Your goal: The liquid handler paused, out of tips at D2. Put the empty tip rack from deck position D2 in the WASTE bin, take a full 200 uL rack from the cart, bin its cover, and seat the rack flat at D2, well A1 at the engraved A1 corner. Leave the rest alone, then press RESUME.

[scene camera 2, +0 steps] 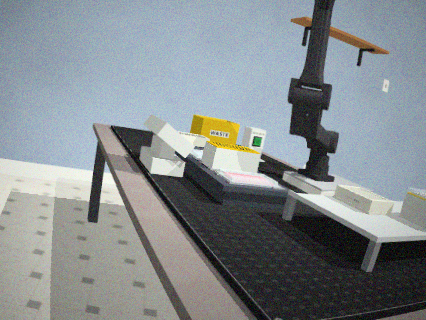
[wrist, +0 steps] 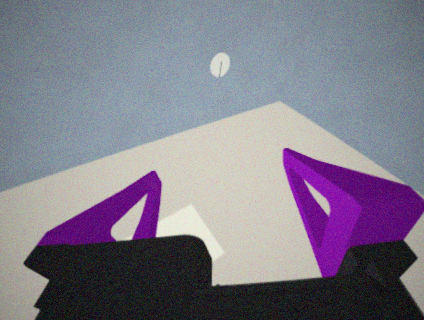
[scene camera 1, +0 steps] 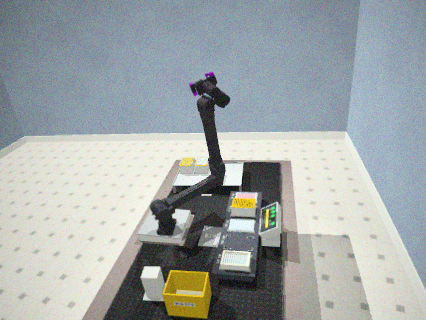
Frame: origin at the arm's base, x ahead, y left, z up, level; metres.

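Seen in the pictures: gripper, between the fingertips: (wrist: 217, 166) (scene camera 1: 197, 79); arm's base, origin of its link: (scene camera 2: 315, 177) (scene camera 1: 167, 227).
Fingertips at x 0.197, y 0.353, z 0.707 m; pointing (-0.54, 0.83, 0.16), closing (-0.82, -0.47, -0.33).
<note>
Offsets run from my fingertips to a thing's top centre. "spot": to the spot under its first point.
My gripper (scene camera 1: 201, 81) (wrist: 217, 166) is open and empty, raised high above the table, with purple fingertips pointing up toward wall and ceiling. The dark deck (scene camera 1: 218, 271) (scene camera 2: 202, 181) carries a pale low rack @[0.191 m ahead, 0.607 m right, 0.658 m down] (scene camera 1: 235, 260) at its near end, a pale plate @[0.210 m ahead, 0.360 m right, 0.675 m down] (scene camera 1: 241, 225), a yellow-topped tip rack @[0.219 m ahead, 0.236 m right, 0.629 m down] (scene camera 1: 243, 203) (scene camera 2: 230, 157) and a pink plate @[0.228 m ahead, 0.112 m right, 0.675 m down] (scene camera 1: 247, 195) (scene camera 2: 245, 178). D labels are unreadable. The yellow WASTE bin @[0.009 m ahead, 0.797 m right, 0.602 m down] (scene camera 1: 187, 306) (scene camera 2: 215, 128) has something pale inside. The white cart @[0.024 m back, 0.160 m left, 0.671 m down] (scene camera 1: 233, 174) (scene camera 2: 350, 216) holds a yellow-topped rack (scene camera 1: 187, 162) (scene camera 2: 416, 207), a paler-topped rack @[0.076 m back, 0.229 m left, 0.606 m down] (scene camera 1: 201, 162) and a cream rack @[0.029 m ahead, 0.092 m left, 0.646 m down] (scene camera 2: 364, 199). A green button @[spot: 0.152 m back, 0.708 m right, 0.656 m down] (scene camera 2: 257, 141) shows on a white block @[0.154 m back, 0.746 m right, 0.607 m down] (scene camera 1: 152, 282).
A tilted screen unit (scene camera 1: 270, 225) (scene camera 2: 167, 136) stands beside the deck. A flat pale plate @[0.046 m ahead, 0.391 m right, 0.723 m down] (scene camera 1: 209, 236) lies on the mat between the arm's base (scene camera 1: 166, 231) (scene camera 2: 316, 183) and the deck. A wooden shelf (scene camera 2: 350, 39) is on the wall behind the arm.
</note>
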